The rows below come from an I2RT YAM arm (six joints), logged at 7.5 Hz.
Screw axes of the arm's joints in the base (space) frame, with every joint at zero. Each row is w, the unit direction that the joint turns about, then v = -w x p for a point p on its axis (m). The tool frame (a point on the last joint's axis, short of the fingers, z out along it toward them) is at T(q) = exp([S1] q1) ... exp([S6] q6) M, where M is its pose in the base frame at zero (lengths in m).
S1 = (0, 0, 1, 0.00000, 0.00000, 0.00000)
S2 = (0, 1, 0, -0.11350, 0.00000, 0.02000)
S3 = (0, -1, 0, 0.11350, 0.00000, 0.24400)
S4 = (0, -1, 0, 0.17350, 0.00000, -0.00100)
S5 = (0, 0, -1, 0.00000, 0.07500, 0.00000)
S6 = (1, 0, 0, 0.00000, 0.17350, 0.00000)
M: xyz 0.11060 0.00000 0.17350 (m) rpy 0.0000 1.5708 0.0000 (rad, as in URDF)
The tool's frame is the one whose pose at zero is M.
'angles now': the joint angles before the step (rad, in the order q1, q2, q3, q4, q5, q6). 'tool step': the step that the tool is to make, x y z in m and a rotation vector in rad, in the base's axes. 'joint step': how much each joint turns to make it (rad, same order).
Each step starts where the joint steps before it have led.
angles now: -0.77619 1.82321 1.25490 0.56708 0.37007 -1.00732
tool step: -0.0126 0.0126 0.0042 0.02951 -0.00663 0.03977
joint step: -0.00310 -0.07437 -0.06303 -0.03644 -0.04322 0.02669
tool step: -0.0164 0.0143 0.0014 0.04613 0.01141 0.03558
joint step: -0.00725 -0.08777 -0.07333 -0.06214 -0.04401 0.02356
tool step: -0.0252 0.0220 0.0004 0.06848 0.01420 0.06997
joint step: -0.01492 -0.13351 -0.10559 -0.09373 -0.08844 0.02943
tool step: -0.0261 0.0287 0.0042 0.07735 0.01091 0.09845
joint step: -0.00867 -0.16095 -0.09257 -0.13550 -0.11339 0.02677
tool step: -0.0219 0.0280 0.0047 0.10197 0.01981 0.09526
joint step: -0.00134 -0.14569 -0.04683 -0.18733 -0.10743 0.03011
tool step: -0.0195 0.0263 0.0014 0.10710 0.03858 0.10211
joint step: 0.00003 -0.12313 -0.02404 -0.20276 -0.11150 0.00830
